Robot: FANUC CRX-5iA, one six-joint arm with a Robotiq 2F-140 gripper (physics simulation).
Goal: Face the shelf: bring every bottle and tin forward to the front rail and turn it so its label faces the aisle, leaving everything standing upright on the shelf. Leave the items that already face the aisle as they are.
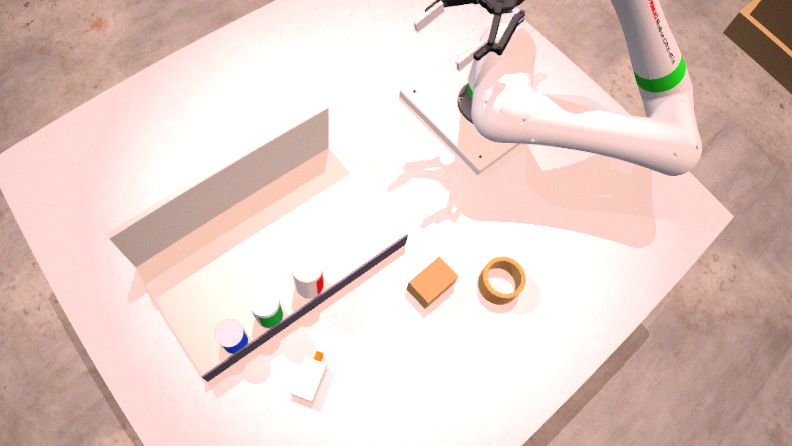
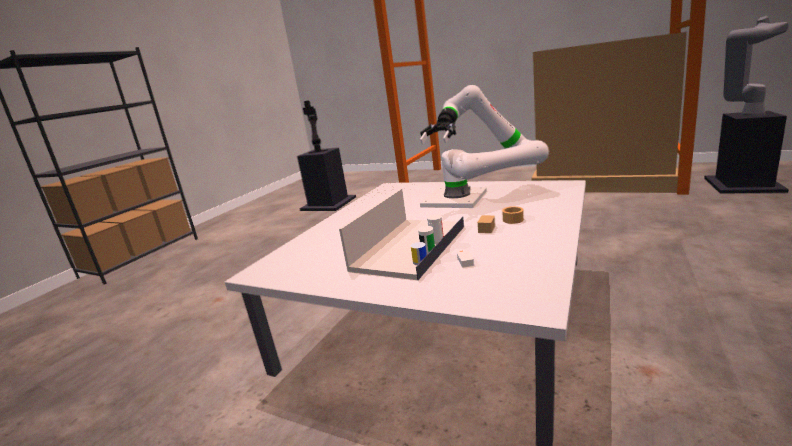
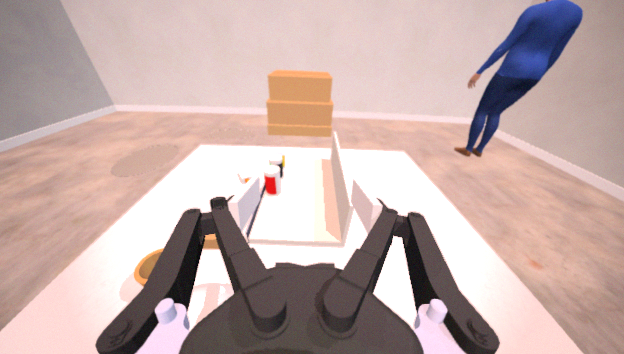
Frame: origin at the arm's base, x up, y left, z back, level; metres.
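Seen in the pictures: gripper, fingertip midpoint: (image 1: pixel 436 46) (image 2: pixel 432 141) (image 3: pixel 306 189); arm's base, link origin: (image 2: pixel 457 194).
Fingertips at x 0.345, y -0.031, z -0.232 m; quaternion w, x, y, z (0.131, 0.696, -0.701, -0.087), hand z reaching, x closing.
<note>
Offsets run from my fingertips to a thing's middle. "spot": to the spot under its first point.
Three items stand upright in a row close behind the dark front rail @(dx -0.350, dy +0.142, dz -0.442 m) (image 1: pixel 360 274) (image 2: pixel 441 249) of the shelf @(spot: dx -0.287, dy -0.149, dz -0.412 m) (image 1: pixel 232 191) (image 2: pixel 374 229). The largest is a white tin @(dx -0.293, dy +0.106, dz -0.412 m) (image 1: pixel 306 281) (image 2: pixel 435 229) (image 3: pixel 272 181); its red patch shows at the rail side, towards the robot's end. A white-topped green and black item @(dx -0.298, dy +0.101, dz -0.516 m) (image 1: pixel 269 314) (image 2: pixel 426 239) stands in the middle, green towards the rail. A blue and yellow item @(dx -0.313, dy +0.097, dz -0.604 m) (image 1: pixel 231 335) (image 2: pixel 418 253) is at the far end, blue towards the rail. My gripper (image 1: pixel 450 37) (image 2: pixel 435 136) (image 3: pixel 306 189) is open and empty, high near the robot's base, away from the shelf.
Outside the rail lie an orange-brown block @(dx -0.346, dy +0.275, dz -0.213 m) (image 1: pixel 432 281) (image 2: pixel 486 224), a round ring @(dx -0.346, dy +0.375, dz -0.095 m) (image 1: pixel 486 292) (image 2: pixel 512 217) and a small white bottle @(dx -0.357, dy +0.250, dz -0.532 m) (image 1: pixel 309 379) (image 2: pixel 465 258) with an orange cap. The shelf's tall back panel stands opposite the rail. A person (image 3: pixel 532 55) stands beyond the table.
</note>
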